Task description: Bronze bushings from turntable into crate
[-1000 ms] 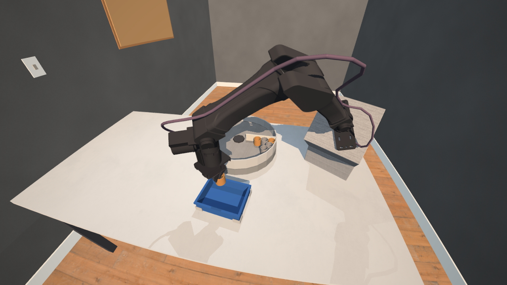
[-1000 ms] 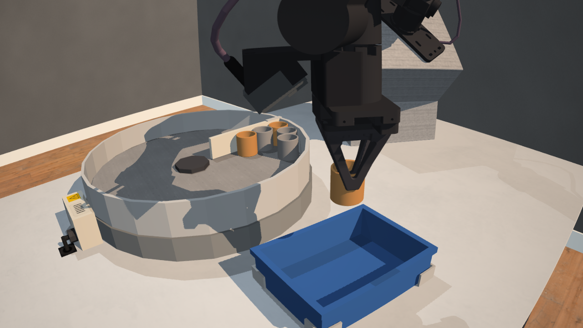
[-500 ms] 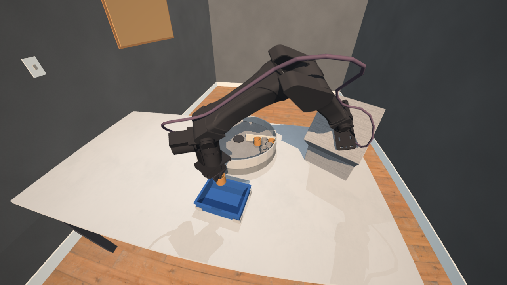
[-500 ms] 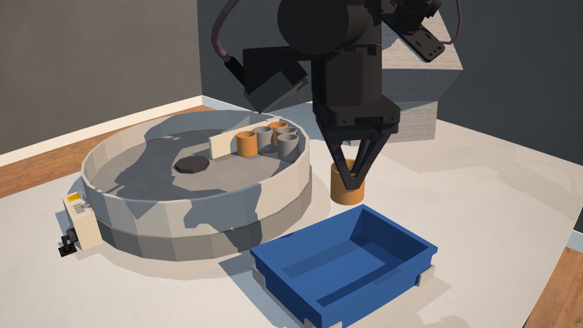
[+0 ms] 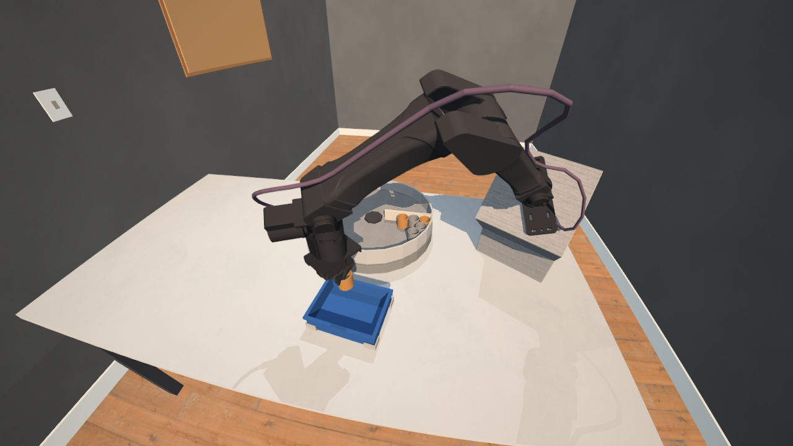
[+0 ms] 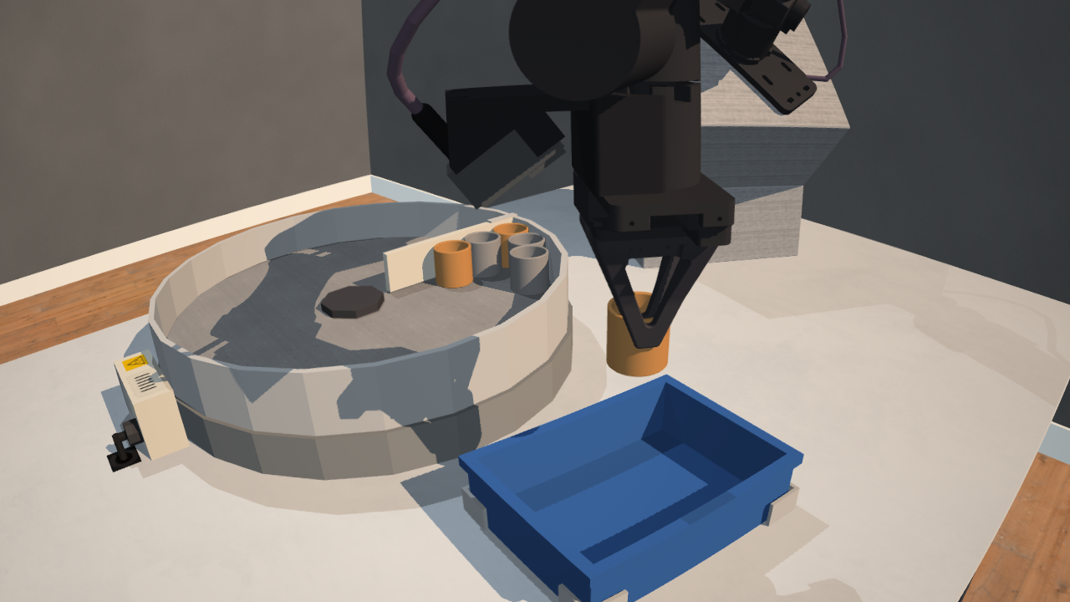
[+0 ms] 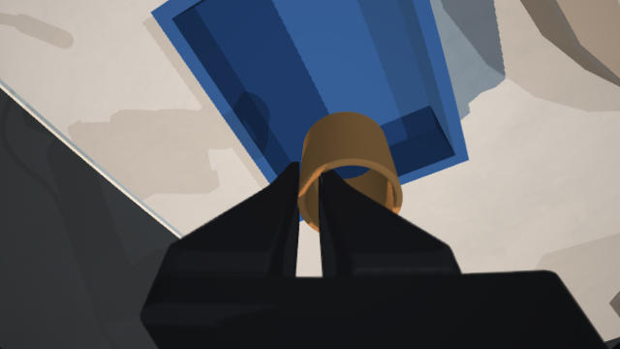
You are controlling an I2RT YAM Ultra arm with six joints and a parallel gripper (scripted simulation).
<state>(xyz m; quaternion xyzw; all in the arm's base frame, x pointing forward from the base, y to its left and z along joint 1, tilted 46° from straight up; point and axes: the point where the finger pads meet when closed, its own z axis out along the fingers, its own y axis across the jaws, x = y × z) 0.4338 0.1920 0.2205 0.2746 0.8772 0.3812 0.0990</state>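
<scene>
Now: hand 1 cm past the blue crate, 1 cm to the left of it and 13 cm above it. Also, from my hand: round turntable: 5 cm ahead, 36 cm to the right, 10 cm below.
</scene>
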